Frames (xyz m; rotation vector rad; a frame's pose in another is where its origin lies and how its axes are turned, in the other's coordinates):
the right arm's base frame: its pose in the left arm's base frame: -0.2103 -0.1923 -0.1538 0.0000 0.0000 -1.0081
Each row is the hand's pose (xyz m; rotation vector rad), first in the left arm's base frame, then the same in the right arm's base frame.
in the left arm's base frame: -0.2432 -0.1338 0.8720 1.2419 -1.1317 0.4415
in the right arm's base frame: -0.0670 0.0034 1.0258 1.7583 -0.4209 1.1798
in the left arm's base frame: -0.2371 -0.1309 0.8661 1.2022 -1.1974 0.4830
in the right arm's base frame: -0.0662 0.0101 1.0199 1.7614 -0.5052 1.2142
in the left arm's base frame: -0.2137 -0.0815 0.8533 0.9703 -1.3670 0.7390
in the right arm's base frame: -0.0955 0.0562 1.0071 1.6703 -0.8057 1.4674
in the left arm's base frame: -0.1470 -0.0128 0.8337 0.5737 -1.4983 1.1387
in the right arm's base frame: -0.1181 0.1493 0.9875 1.4109 -1.1909 1.8750
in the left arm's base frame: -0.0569 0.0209 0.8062 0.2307 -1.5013 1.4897
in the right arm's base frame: -0.0985 0.2435 0.9600 1.1071 -1.4368 2.2393
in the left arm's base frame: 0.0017 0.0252 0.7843 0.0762 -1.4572 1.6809
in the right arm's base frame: -0.0709 0.2953 0.9381 0.9400 -1.5117 2.4418
